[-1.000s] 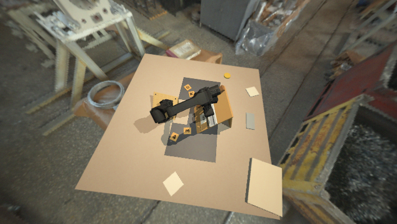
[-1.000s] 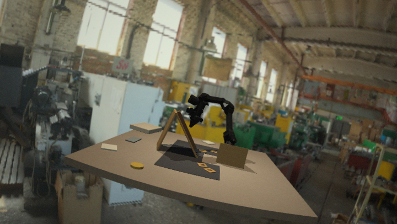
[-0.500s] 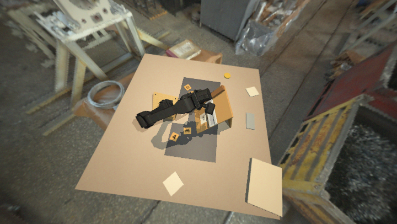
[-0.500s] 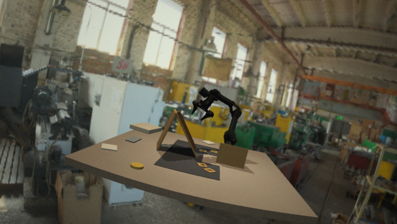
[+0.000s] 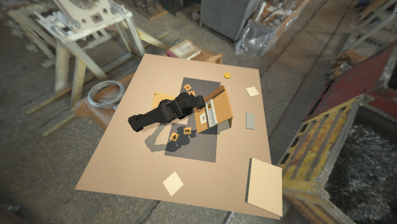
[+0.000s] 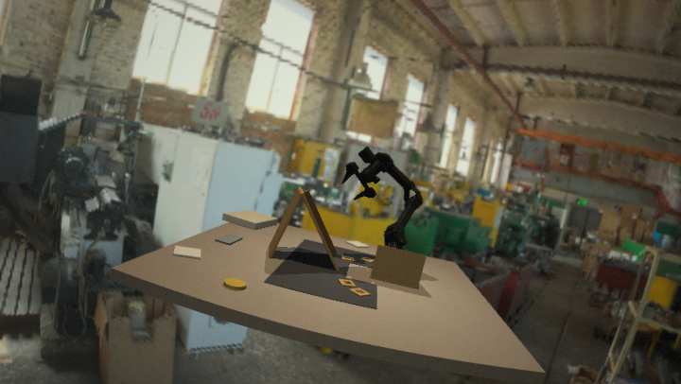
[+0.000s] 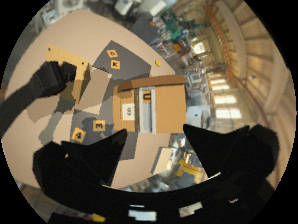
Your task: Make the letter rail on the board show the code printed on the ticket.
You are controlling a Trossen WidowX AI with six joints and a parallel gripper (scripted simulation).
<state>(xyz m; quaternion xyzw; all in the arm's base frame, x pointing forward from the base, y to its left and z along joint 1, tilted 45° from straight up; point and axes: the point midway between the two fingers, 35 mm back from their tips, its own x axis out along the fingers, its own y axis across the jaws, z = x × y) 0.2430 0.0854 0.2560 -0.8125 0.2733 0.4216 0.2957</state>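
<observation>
The letter tile is 310 mm below my gripper tip, 60 mm to the right of it and 60 mm behind it. The rest, counted from my gripper tip: orange tile marked u 150 mm below, 130 mm to the left, 70 mm ahead; white ticket 230 mm below, 50 mm to the left, 50 mm ahead; dark mat 320 mm below, 120 mm to the left, 50 mm behind.
</observation>
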